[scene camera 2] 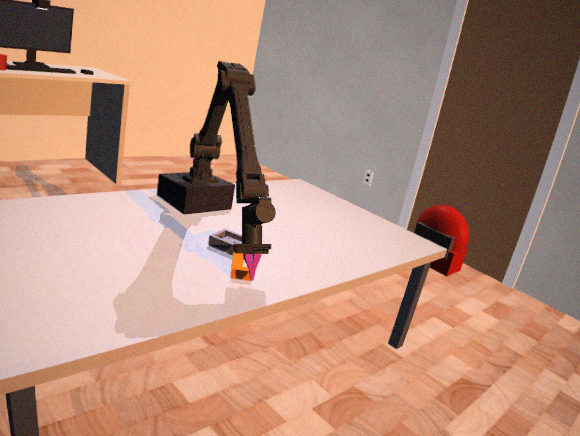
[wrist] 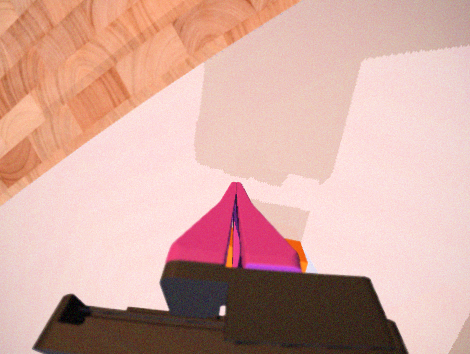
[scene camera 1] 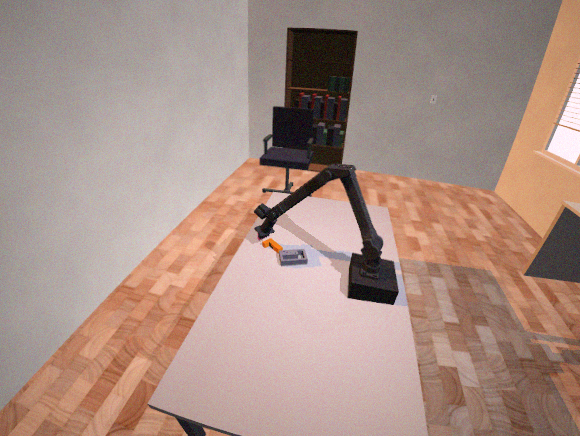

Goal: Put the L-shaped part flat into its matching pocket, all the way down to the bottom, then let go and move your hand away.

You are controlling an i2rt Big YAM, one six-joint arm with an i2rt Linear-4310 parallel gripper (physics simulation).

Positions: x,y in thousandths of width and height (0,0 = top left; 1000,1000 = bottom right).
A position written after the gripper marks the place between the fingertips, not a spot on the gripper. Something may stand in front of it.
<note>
The gripper (scene camera 2: 435,643) is shut and holds nothing.
The gripper is seen too in the wrist view (wrist: 501,532).
</note>
